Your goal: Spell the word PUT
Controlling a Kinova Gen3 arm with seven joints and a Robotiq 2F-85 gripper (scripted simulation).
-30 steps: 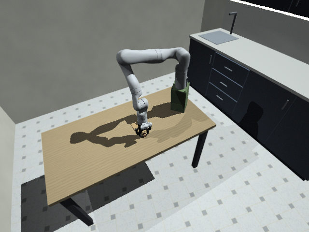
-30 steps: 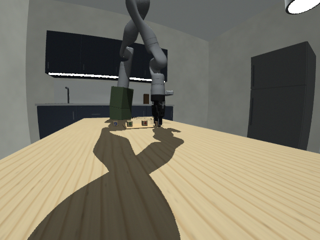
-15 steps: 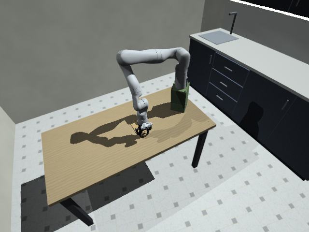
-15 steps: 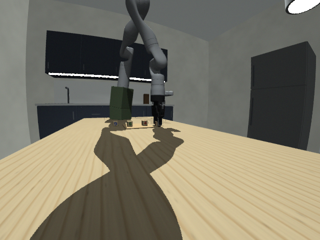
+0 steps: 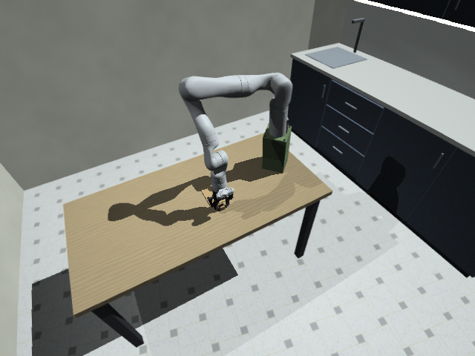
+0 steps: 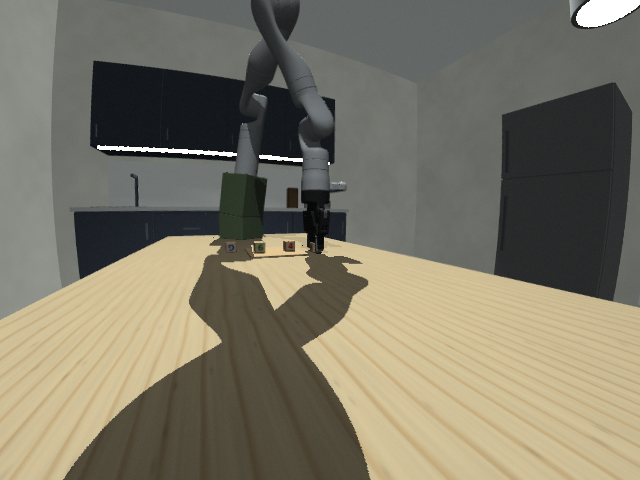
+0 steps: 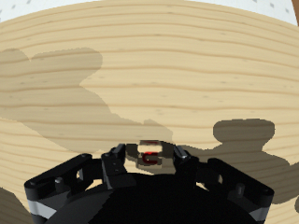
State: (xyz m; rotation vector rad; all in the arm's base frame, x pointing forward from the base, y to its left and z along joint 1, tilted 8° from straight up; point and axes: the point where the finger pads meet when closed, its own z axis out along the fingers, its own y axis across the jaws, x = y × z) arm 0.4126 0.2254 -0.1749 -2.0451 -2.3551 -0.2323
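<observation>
The mat lies 110 mm to the right of my hand and 20 mm below it.
</observation>
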